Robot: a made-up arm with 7 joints. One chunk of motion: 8 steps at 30 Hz.
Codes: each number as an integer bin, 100 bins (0 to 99) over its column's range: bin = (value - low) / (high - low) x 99, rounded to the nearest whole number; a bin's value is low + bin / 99 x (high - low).
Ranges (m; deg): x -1.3..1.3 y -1.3..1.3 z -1.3..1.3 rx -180..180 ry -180..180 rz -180..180
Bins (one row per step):
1: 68 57 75 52 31 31
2: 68 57 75 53 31 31
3: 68 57 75 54 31 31
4: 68 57 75 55 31 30
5: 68 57 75 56 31 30
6: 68 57 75 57 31 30
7: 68 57 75 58 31 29
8: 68 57 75 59 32 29
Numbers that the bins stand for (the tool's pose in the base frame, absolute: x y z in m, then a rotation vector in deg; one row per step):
1: 0.4859 0.1970 0.6697 9.09 -67.27 -67.27
2: 0.4859 0.1970 0.6697 12.73 -67.27 -67.27
3: 0.4859 0.1970 0.6697 16.36 -67.27 -67.27
4: 0.4859 0.1970 0.6697 20.00 -67.27 -70.91
5: 0.4859 0.1970 0.6697 23.64 -67.27 -70.91
6: 0.4859 0.1970 0.6697 27.27 -67.27 -70.91
7: 0.4859 0.1970 0.6697 30.91 -67.27 -74.55
8: 0.4859 0.1970 0.6697 34.55 -63.64 -74.55

